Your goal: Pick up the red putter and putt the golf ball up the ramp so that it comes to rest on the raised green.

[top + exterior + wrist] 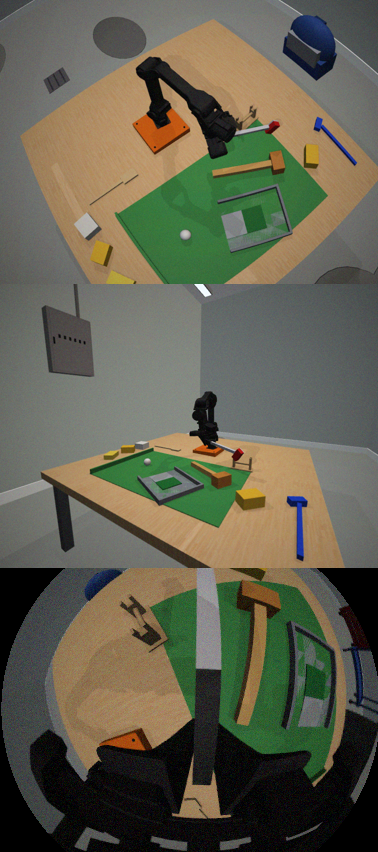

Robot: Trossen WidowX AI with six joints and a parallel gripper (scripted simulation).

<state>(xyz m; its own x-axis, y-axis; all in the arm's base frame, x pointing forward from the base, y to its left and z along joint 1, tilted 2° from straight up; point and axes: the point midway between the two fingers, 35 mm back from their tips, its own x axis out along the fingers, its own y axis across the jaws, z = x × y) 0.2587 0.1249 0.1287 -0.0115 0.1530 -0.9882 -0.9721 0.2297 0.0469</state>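
Right now the red putter is 110 mm to the left of my gripper tip, 20 mm ahead of it and 20 mm above it. The rest, counted from my gripper tip: white golf ball: 260 mm to the right, 240 mm ahead, 100 mm below; then low green wall: 430 mm to the right, 280 mm ahead, 110 mm below; then white block: 600 mm to the right, 100 mm below, 50 mm ahead.
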